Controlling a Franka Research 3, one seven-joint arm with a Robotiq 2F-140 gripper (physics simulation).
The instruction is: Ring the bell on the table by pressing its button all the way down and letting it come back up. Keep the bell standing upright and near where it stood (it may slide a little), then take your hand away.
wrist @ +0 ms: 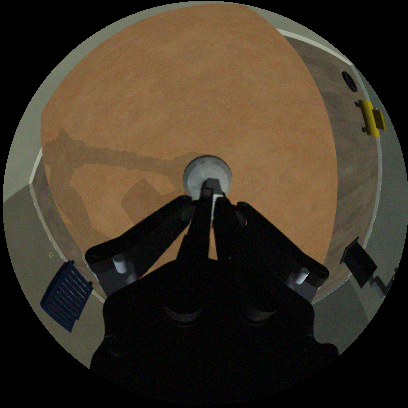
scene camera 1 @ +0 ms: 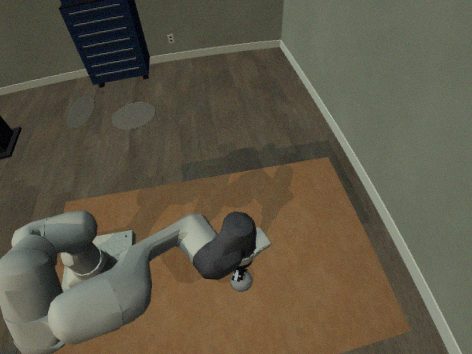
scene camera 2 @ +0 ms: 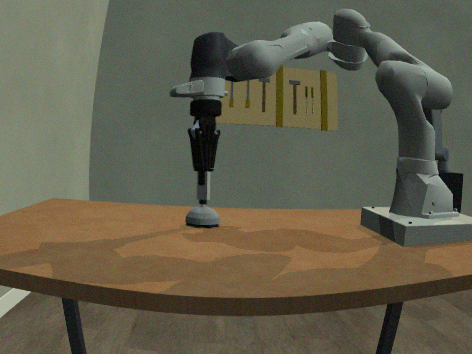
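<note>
The bell [scene camera 1: 242,283] [scene camera 2: 202,218] [wrist: 207,167] is a small grey dome on a dark base, standing upright on the brown table [scene camera 1: 310,260] [scene camera 2: 310,225] [wrist: 200,75]. My gripper [scene camera 1: 239,274] [scene camera 2: 202,201] [wrist: 211,187] points straight down, shut with nothing between its fingers. In the second scene view its fingertips are right at the top centre of the dome, with no clear gap seen. The button is hidden by the fingertips, so how far down it stands cannot be told. In the wrist view the fingertips cover the near part of the dome.
The arm's base plate [scene camera 1: 117,242] [scene camera 2: 380,225] stands on the table, to the right in the second scene view. A blue drawer cabinet [scene camera 1: 107,42] [wrist: 67,296] stands on the floor by the wall. A tool board [scene camera 2: 305,100] hangs on the wall behind the arm.
</note>
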